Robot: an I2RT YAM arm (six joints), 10 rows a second.
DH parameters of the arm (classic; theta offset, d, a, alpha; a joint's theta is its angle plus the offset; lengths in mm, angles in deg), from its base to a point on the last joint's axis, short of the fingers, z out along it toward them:
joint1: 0 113.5 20 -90
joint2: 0 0 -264 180
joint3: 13.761 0 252.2 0
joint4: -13.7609 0 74 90
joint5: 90 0 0 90
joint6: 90 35.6 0 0
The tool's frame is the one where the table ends.
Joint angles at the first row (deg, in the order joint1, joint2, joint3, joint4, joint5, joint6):
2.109 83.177 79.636 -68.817 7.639 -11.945
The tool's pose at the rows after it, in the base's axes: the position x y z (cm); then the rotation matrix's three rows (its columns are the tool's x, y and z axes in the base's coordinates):
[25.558 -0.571 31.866], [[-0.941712 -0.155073 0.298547], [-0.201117 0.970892 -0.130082], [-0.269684 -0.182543 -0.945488]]
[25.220 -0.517 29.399], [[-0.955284 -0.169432 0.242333], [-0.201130 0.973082 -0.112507], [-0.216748 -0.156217 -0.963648]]
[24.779 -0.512 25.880], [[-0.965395 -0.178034 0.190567], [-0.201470 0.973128 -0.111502], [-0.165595 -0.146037 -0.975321]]
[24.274 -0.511 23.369], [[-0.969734 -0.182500 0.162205], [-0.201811 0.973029 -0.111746], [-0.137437 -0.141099 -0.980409]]
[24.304 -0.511 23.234], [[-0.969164 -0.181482 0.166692], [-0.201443 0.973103 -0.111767], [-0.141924 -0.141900 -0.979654]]
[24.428 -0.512 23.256], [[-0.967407 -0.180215 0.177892], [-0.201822 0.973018 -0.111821], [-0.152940 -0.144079 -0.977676]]
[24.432 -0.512 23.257], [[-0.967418 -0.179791 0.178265], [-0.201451 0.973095 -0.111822], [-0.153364 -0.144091 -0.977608]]
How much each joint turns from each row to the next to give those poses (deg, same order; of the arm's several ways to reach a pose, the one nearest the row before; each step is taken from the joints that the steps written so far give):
-2.361 -2.930 -1.903 -1.114 -0.241 -0.001
-0.022 -0.131 -5.353 1.813 -1.005 0.000
0.000 0.001 -7.715 4.656 -0.044 -0.021
0.000 0.000 -5.596 3.934 0.022 -0.022
0.001 -0.001 -0.329 0.591 0.000 0.022
-0.001 0.001 0.001 0.655 0.000 -0.023
0.000 0.000 0.001 0.022 0.000 0.022

